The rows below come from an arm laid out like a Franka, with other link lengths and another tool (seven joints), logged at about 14 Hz.
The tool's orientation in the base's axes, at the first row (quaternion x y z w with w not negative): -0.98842 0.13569 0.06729 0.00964
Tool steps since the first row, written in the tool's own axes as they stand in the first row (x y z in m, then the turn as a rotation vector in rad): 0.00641 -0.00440 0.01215 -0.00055 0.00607 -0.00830; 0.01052 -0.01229 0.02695 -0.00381 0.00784 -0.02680; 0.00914 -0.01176 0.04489 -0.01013 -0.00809 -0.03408; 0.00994 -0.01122 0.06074 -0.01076 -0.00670 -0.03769; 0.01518 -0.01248 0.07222 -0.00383 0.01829 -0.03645; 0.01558 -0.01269 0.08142 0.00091 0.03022 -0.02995
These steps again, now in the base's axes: 0.00572 0.00298 -0.01290 -0.00108 -0.00601 0.00829; 0.00984 0.01003 -0.02812 -0.00225 -0.00753 0.02706; 0.00604 0.01056 -0.04571 -0.00304 0.00922 0.03515; 0.00459 0.01042 -0.06152 -0.00355 0.00792 0.03881; 0.00843 0.01066 -0.07360 -0.00383 -0.01795 0.03662; 0.00767 0.01110 -0.08277 -0.00337 -0.03046 0.02953
